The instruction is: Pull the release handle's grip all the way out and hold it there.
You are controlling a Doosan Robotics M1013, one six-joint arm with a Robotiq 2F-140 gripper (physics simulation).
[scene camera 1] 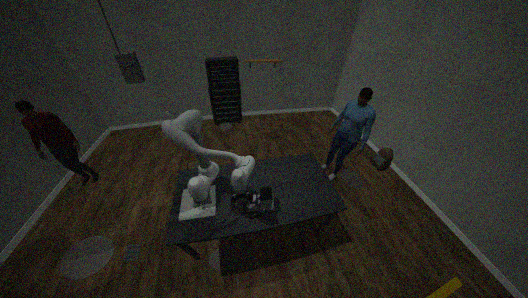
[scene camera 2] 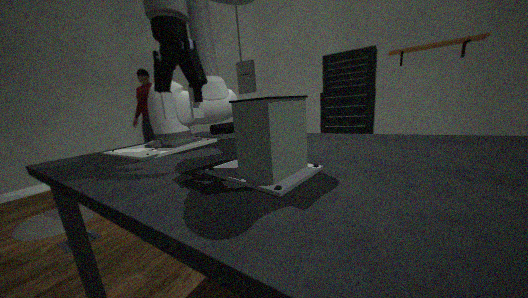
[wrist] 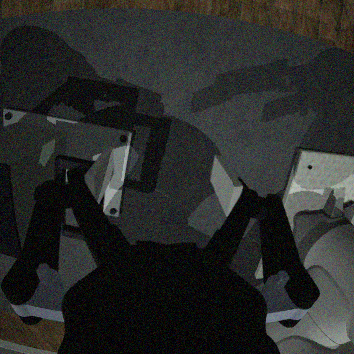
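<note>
The release handle's pale box-shaped housing stands upright on its base plate on the table. The dark cylindrical grip shows at the housing's left side in scene camera 2, its right end hidden behind the housing. In the wrist view dark parts lie over the plate behind the left finger; I cannot tell which is the grip. My gripper is open and empty, pointing down. It hangs above the table, left of the housing and higher than the grip in scene camera 2, apart from both.
The dark table carries the arm's white mounting plate. A person in blue stands beyond the table's right end. A person in red stands at the left. A dark cabinet stands behind.
</note>
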